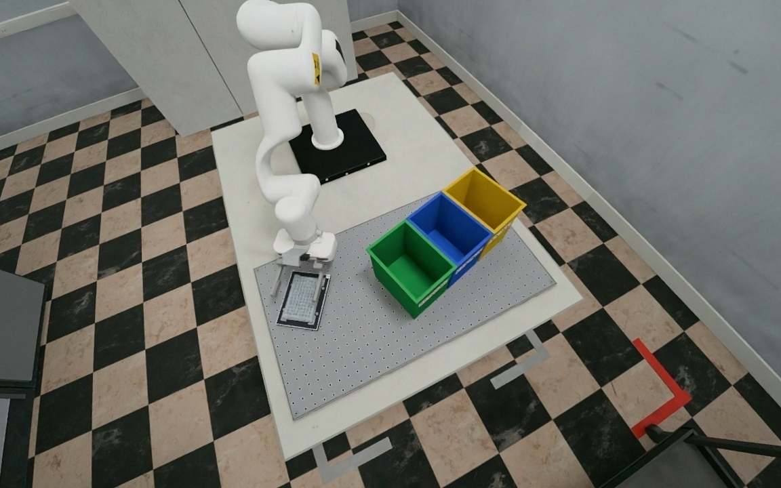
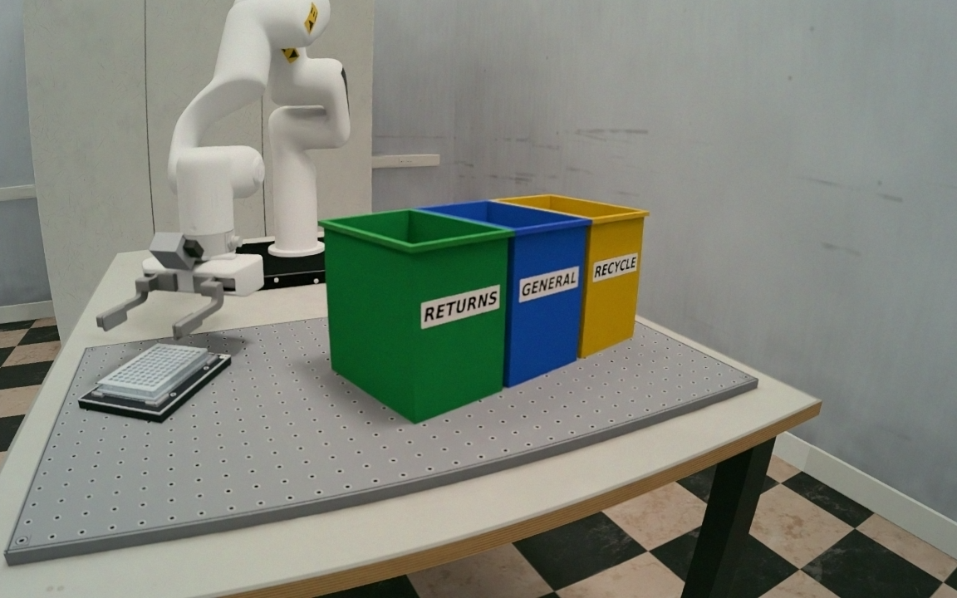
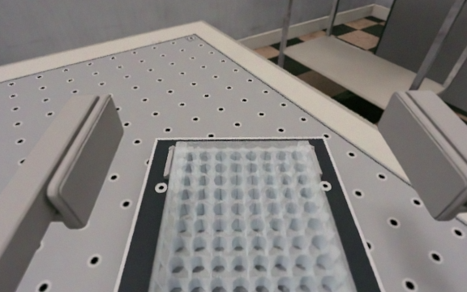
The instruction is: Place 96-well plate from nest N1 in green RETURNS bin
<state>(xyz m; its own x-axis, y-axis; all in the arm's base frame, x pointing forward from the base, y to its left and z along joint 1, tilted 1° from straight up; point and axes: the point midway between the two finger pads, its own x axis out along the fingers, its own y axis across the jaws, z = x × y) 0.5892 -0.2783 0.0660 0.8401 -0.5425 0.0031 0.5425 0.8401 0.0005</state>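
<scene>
The clear 96-well plate lies 60 mm below my hand. Also, from my hand: black plate nest N1 (70 mm below); green returns bin (90 mm ahead, 290 mm to the left, 10 mm above); blue general bin (50 mm ahead, 420 mm to the left, 10 mm above).
</scene>
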